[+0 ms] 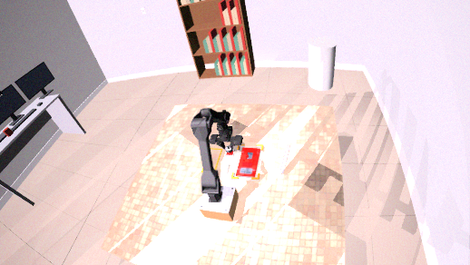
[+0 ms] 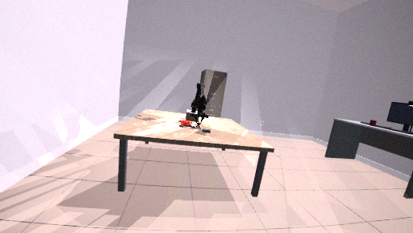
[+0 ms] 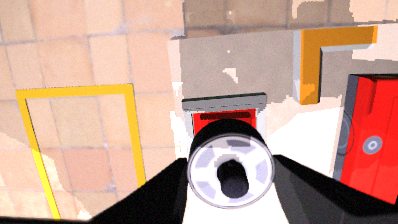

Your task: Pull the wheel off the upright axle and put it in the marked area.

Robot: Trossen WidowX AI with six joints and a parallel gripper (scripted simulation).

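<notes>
My gripper tip is right at the wheel. The rest, counted from my gripper tip: thin pale rod (330 mm to the right, 50 mm behind, 40 mm below); white block (160 mm ahead, 50 mm to the left, 30 mm below).
</notes>
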